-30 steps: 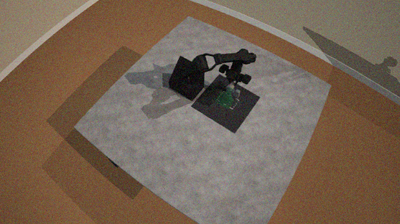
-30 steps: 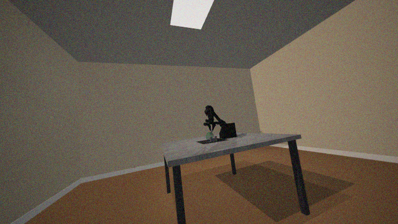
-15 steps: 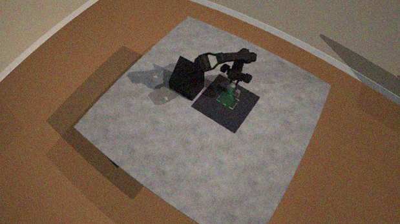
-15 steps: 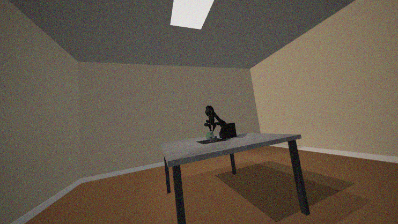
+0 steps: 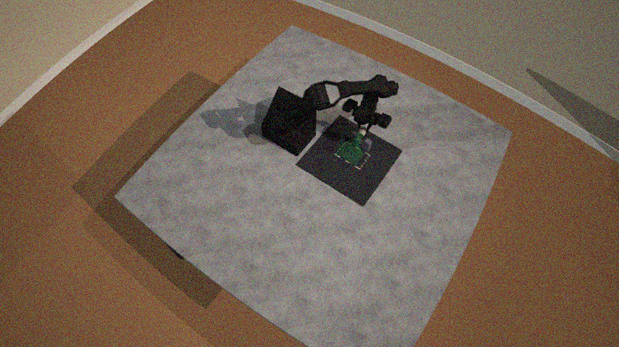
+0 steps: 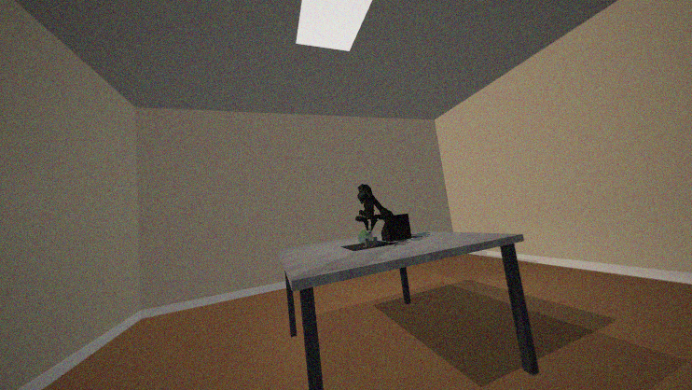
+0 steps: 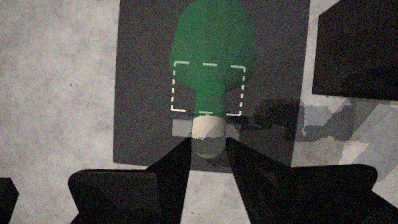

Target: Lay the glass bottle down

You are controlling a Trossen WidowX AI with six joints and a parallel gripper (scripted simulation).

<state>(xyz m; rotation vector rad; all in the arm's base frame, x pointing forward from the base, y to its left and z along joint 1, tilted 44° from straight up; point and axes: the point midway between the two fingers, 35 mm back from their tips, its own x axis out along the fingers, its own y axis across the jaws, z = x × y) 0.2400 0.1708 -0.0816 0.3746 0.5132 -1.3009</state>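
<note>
Right now the green glass bottle is 5 cm to the right of my gripper tip and 3 cm below it. Round my gripper tip: dark mat (1 cm ahead, 7 cm to the right, 11 cm below).
</note>
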